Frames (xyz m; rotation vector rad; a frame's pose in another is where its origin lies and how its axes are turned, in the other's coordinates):
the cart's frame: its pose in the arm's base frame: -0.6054 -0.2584 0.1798 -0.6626 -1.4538 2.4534
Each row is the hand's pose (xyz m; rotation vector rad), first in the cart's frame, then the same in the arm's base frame.
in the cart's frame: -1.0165 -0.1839 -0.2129 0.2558 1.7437 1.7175
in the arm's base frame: 0.3791 -0.4100 0.5264 2.7017 -0.3888 -0.7038
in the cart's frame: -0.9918 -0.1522 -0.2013 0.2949 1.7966 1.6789
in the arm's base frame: 0.3533 -0.4247 0.4969 2.7496 -0.4345 -0.7000
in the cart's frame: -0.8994 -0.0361 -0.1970 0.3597 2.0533 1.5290
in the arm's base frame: 0.2755 -0.4479 0.3727 2.9604 -0.5689 -0.5638
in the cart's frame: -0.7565 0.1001 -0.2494 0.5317 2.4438 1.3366
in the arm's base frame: 0.1815 -0.4168 0.1940 -2.8365 0.8173 0.2273
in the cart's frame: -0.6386 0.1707 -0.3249 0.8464 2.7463 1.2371
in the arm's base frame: 0.1176 -0.3457 0.0697 -2.5610 1.1532 -0.0467
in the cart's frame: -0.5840 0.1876 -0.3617 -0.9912 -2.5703 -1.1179
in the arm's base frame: 0.0882 -0.3037 0.0252 -2.3987 1.3985 -0.1697
